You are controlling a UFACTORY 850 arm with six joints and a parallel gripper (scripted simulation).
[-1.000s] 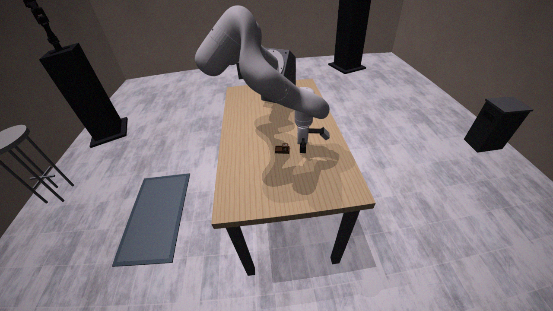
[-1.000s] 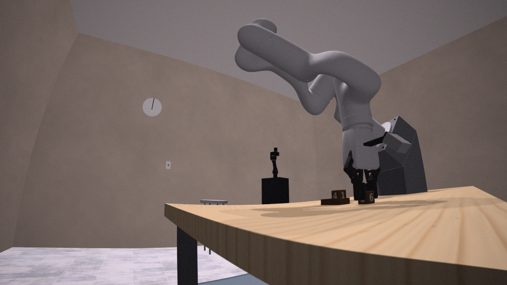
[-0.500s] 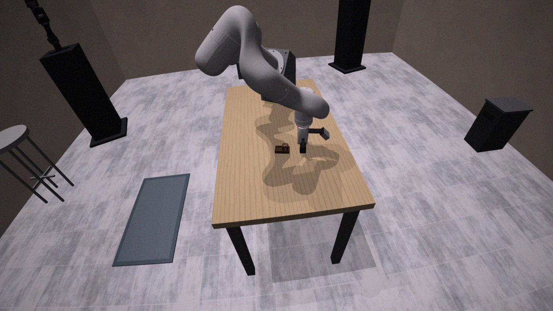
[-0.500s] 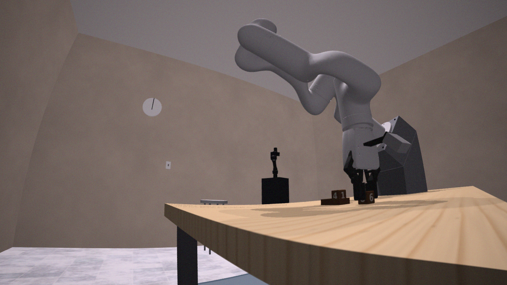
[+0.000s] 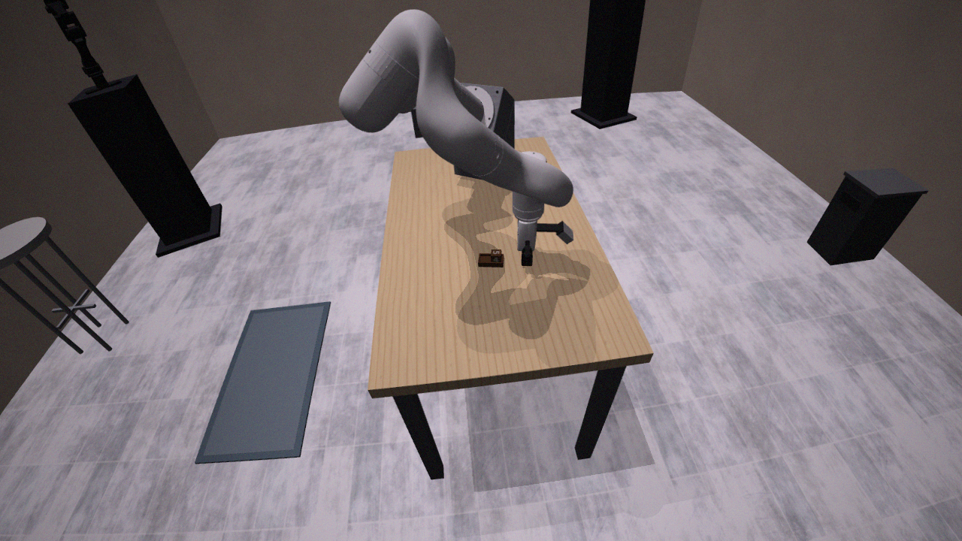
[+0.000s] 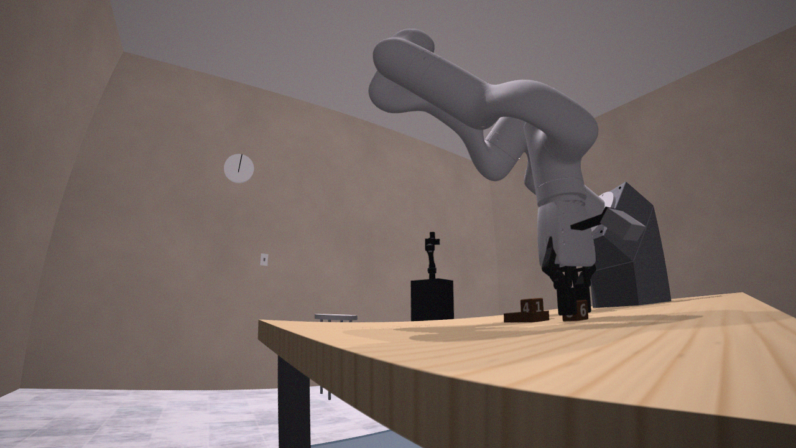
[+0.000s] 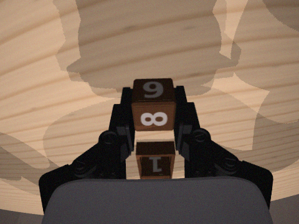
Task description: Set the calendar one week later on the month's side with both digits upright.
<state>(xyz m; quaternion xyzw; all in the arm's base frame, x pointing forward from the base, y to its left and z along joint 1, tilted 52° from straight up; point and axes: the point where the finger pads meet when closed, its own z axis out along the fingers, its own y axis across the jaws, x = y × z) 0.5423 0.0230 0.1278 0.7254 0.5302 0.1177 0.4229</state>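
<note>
Right now my hand is 6 cm past the dark brown tray, 9 cm to the left of it and 2 cm above it.
</note>
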